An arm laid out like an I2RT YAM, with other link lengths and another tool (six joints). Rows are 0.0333 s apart.
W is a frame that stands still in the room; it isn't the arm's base.
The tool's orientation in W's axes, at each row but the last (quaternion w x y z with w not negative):
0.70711 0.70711 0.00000 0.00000
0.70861 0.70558 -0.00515 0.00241
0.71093 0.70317 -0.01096 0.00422
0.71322 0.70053 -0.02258 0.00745
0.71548 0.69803 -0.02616 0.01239
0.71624 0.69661 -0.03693 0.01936
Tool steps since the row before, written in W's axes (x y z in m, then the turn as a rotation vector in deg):
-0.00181 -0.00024 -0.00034 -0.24 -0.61 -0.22
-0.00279 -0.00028 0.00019 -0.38 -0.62 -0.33
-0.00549 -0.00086 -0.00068 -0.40 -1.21 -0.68
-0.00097 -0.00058 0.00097 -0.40 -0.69 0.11
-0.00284 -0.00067 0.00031 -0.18 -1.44 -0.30
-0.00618 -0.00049 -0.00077 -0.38 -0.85 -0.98
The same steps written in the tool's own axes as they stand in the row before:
-0.00181 -0.00034 0.00024 -0.24 -0.22 0.61
-0.00279 0.00022 0.00029 -0.38 -0.33 0.62
-0.00550 -0.00057 0.00091 -0.40 -0.68 1.21
-0.00092 0.00100 0.00062 -0.38 0.11 0.70
-0.00281 0.00045 0.00073 -0.17 -0.33 1.44
-0.00621 -0.00029 0.00063 -0.44 -0.97 0.83

